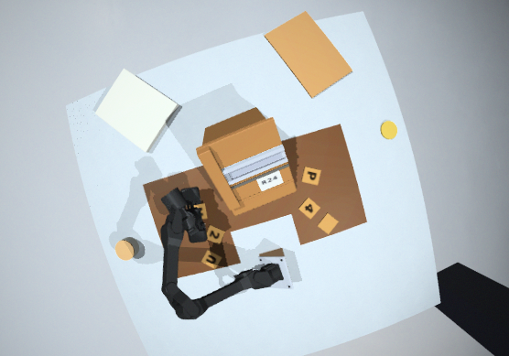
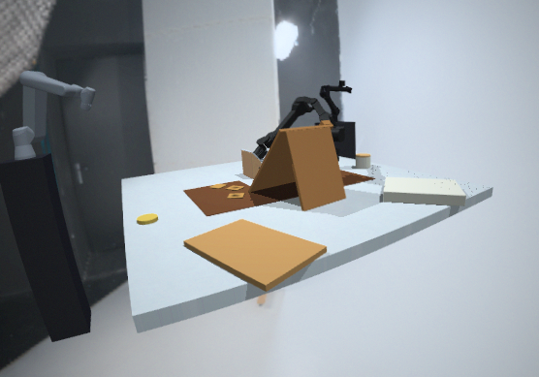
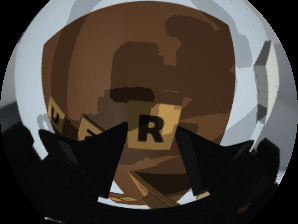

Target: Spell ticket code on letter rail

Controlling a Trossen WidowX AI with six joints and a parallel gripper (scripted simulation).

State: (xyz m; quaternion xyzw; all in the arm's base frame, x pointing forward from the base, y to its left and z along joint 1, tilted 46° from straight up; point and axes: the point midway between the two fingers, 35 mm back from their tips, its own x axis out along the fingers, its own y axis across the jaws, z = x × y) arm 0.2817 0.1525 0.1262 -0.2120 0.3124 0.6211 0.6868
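Now: the white ticket 30 mm ahead of my gripper tip, 280 mm to the right of it and 70 mm above it. The rest, counted from my gripper tip: brown mat: 80 mm behind, 200 mm to the right, 20 mm below; orange slab: 430 mm ahead, 570 mm to the right, 10 mm below; cream slab: 440 mm ahead, 120 mm to the left.
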